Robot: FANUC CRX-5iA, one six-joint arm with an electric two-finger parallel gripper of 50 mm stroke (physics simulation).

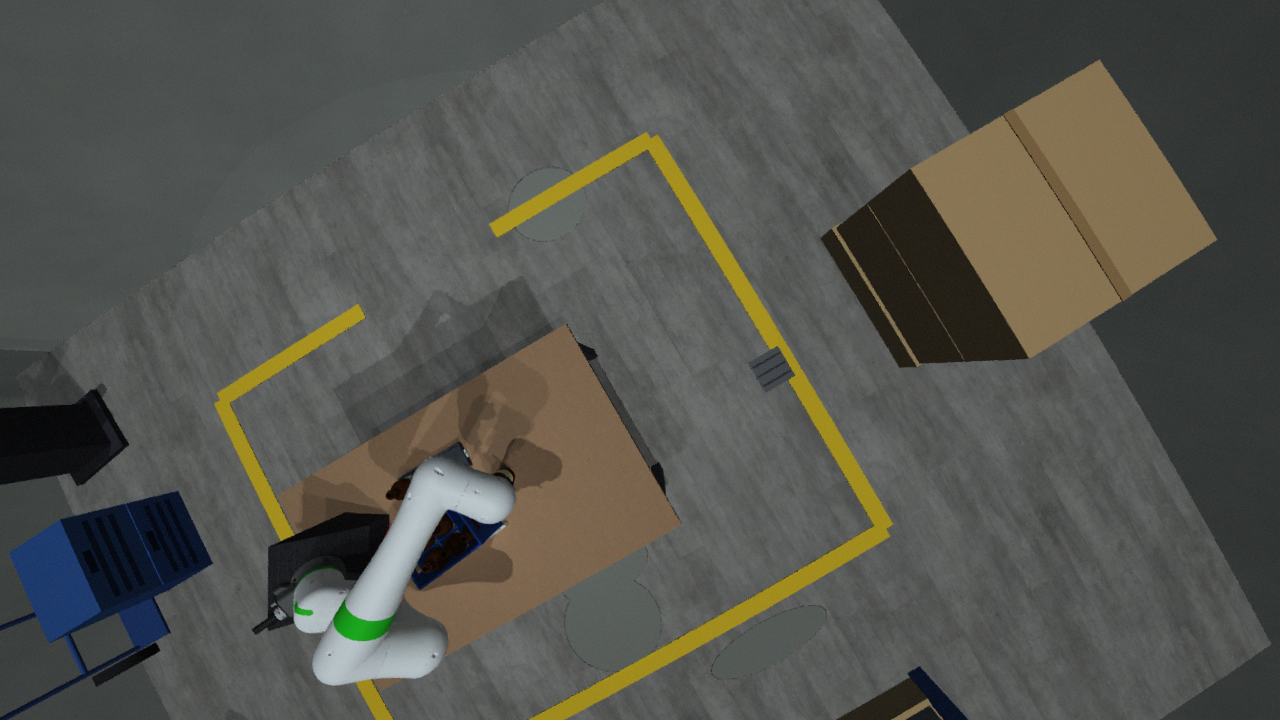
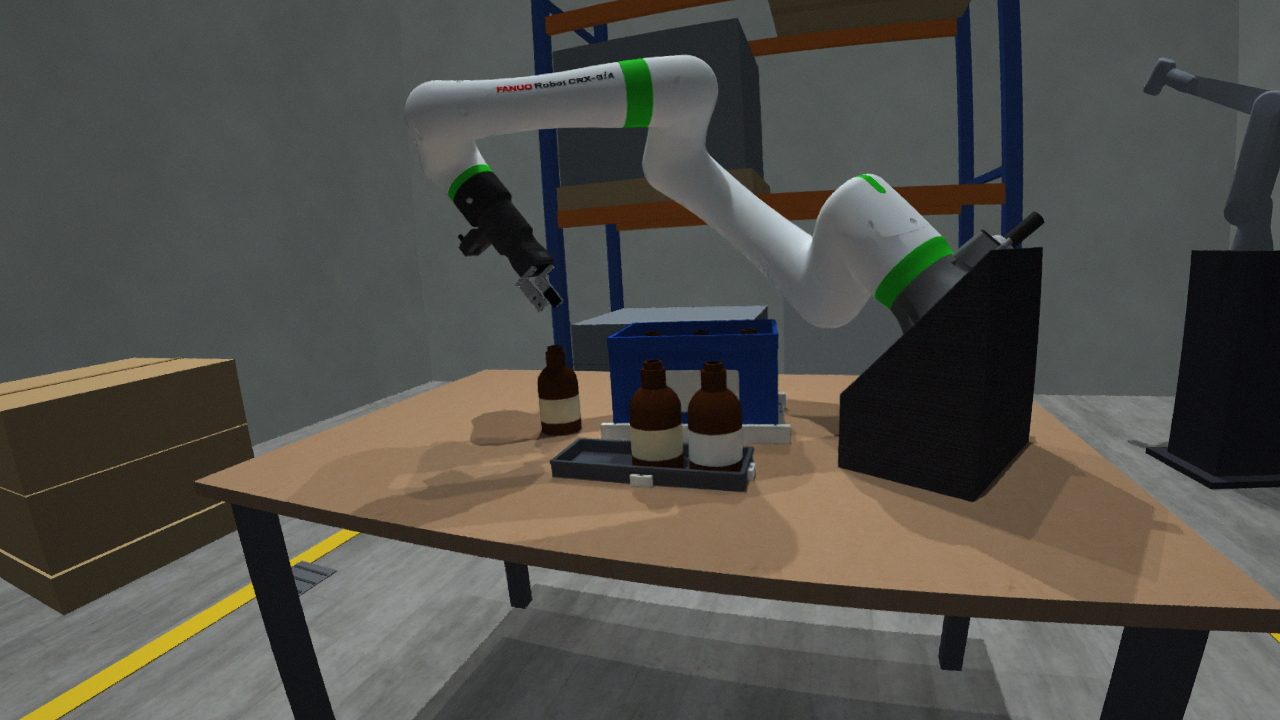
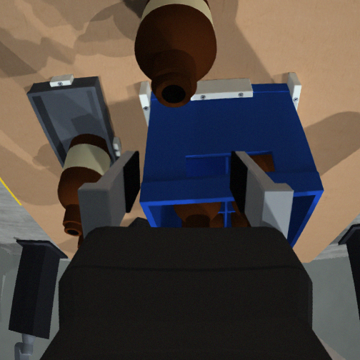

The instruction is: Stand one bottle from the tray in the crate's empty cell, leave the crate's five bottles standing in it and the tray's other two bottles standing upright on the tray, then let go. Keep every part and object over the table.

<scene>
In view: the gripper [image 2: 551, 306], a bottle [image 2: 558, 392], a bottle [image 2: 714, 412], a bottle [image 2: 655, 415] and a bottle [image 3: 195, 214].
The gripper is seen too in image 3 [image 3: 184, 169].
</scene>
